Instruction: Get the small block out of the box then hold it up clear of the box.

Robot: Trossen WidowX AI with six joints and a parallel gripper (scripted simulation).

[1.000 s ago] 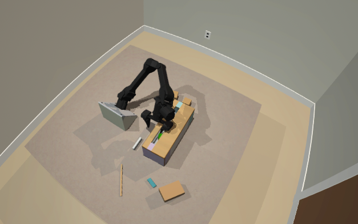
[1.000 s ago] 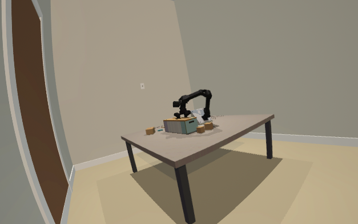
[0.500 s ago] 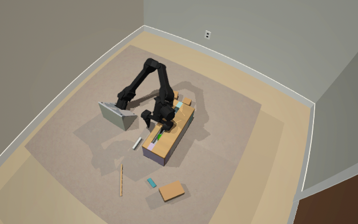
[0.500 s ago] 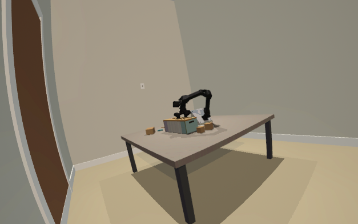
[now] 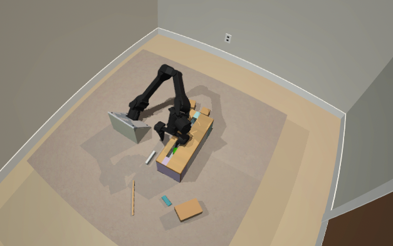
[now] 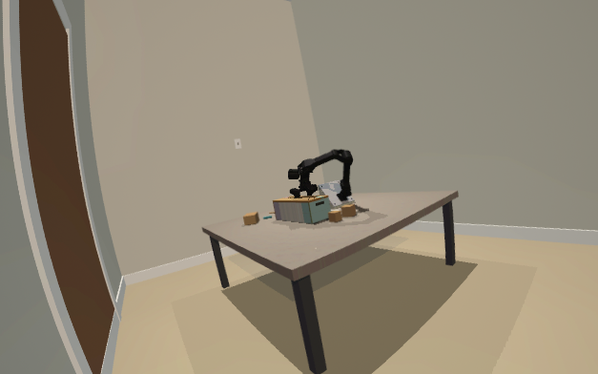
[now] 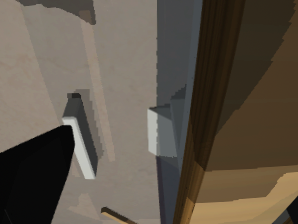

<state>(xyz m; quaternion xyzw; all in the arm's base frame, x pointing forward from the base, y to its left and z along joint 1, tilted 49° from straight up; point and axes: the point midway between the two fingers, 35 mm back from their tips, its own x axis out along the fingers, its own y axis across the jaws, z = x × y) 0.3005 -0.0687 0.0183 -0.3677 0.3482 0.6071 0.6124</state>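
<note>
The green block is 6 cm ahead of my gripper tip and 2 cm to the right of it. The rest, counted from my gripper tip: thin wooden stick 35 cm to the right, 8 cm below, 2 cm behind; then long box 6 cm to the left, 3 cm ahead, 2 cm below.
</note>
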